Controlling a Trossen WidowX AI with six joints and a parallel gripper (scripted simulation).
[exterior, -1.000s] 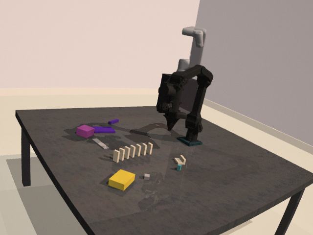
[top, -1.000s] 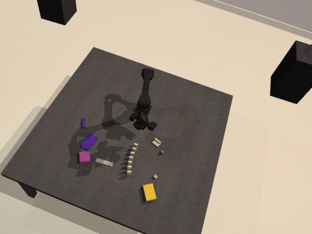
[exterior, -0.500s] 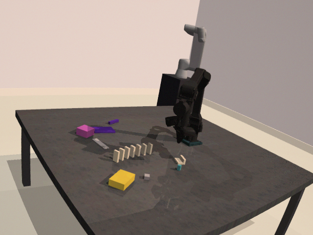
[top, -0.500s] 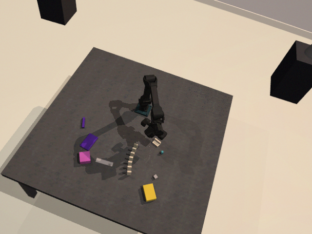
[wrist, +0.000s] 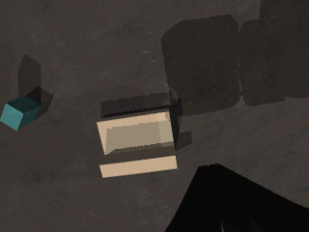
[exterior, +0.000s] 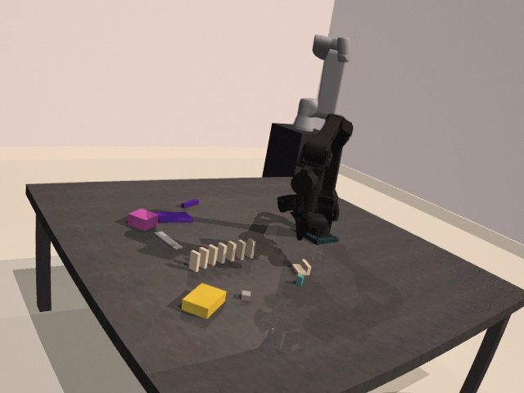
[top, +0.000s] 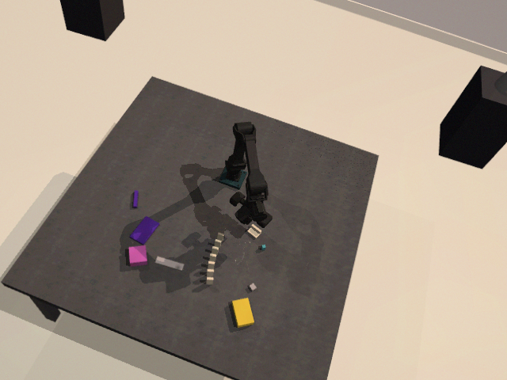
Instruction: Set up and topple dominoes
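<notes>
The teal cube lies 7 cm ahead of my gripper tip, 10 cm to the left of it and 7 cm below it. Round my gripper tip: yellow block: 38 cm ahead, 10 cm to the left, 7 cm below; small grey cube: 26 cm ahead, 11 cm to the left, 7 cm below; grey strip: 27 cm ahead, 25 cm to the right, 8 cm below.
</notes>
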